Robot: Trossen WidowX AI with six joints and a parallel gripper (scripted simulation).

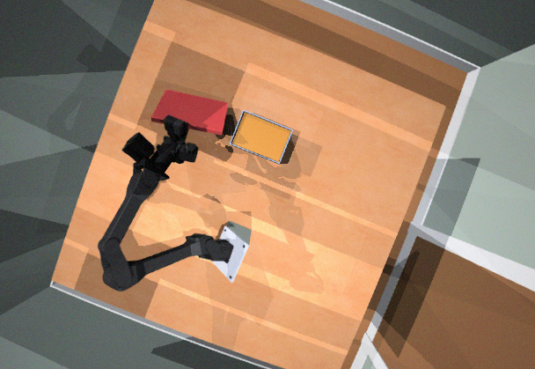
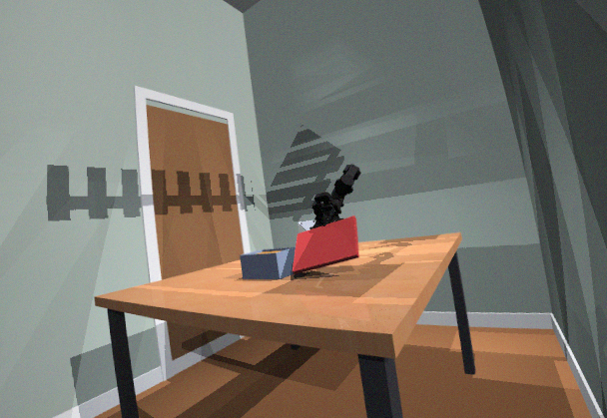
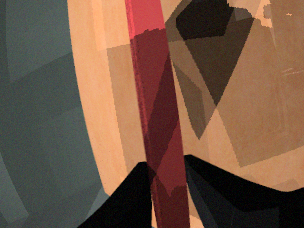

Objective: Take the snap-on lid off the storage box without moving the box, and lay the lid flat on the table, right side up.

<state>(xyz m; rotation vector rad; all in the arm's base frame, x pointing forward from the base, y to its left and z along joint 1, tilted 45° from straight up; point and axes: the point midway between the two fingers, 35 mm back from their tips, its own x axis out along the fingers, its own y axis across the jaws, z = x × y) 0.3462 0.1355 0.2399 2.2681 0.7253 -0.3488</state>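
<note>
My gripper tip is now 6 cm short of the red lid, 5 cm above it and 2 cm to the right of it. Round my gripper tip: blue-grey storage box: 25 cm to the right, 11 cm below, 5 cm ahead.
</note>
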